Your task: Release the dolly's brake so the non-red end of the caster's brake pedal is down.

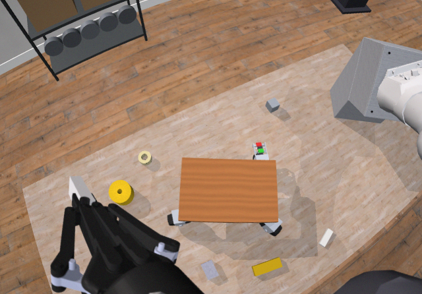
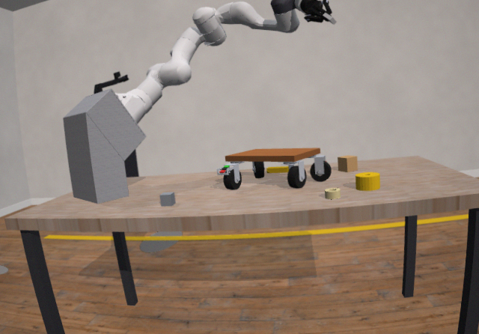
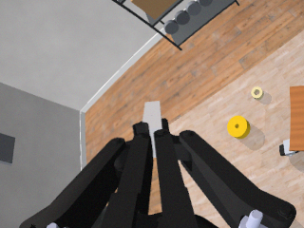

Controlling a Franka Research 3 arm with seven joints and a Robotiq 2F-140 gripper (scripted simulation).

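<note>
Right now my hand is 530 mm above the brake pedal, 410 mm past it and 180 mm to the left of it. Also, from my hand: yellow spool 590 mm below, 170 mm to the right, 90 mm ahead; then grey tile 600 mm below, 160 mm to the left, 130 mm behind; then tan box 580 mm below, 170 mm to the left, 10 mm ahead.
</note>
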